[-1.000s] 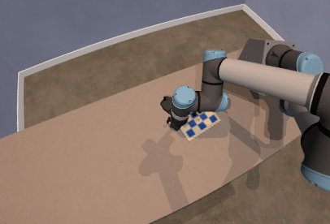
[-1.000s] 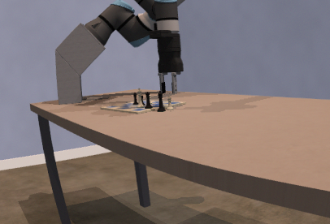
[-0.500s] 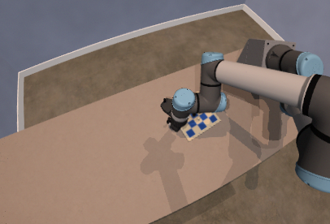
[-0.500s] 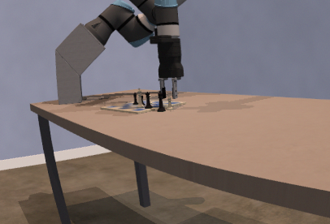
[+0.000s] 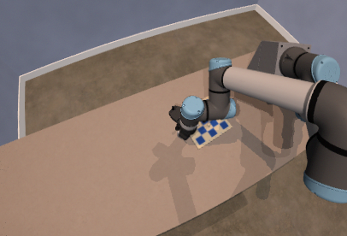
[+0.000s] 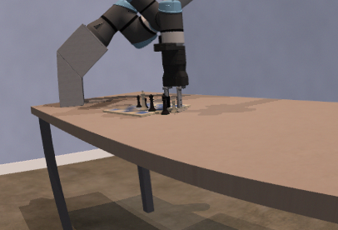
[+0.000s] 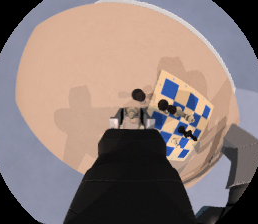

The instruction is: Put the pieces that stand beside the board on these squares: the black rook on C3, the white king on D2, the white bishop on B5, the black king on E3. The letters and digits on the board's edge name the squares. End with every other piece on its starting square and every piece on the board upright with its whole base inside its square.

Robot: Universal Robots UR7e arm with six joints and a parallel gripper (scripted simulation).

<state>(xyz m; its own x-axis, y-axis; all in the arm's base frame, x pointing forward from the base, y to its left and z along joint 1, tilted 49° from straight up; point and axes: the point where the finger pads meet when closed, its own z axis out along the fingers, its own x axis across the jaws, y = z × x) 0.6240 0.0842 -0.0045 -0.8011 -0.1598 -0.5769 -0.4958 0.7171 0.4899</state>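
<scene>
Now: hand 1 cm above the white bishop. Also, from my hand: white king 9 cm behind, 6 cm to the right, 1 cm above; then black king 1 cm ahead, 4 cm to the right; then chessboard 14 cm behind, 3 cm to the right, 3 cm below.
</scene>
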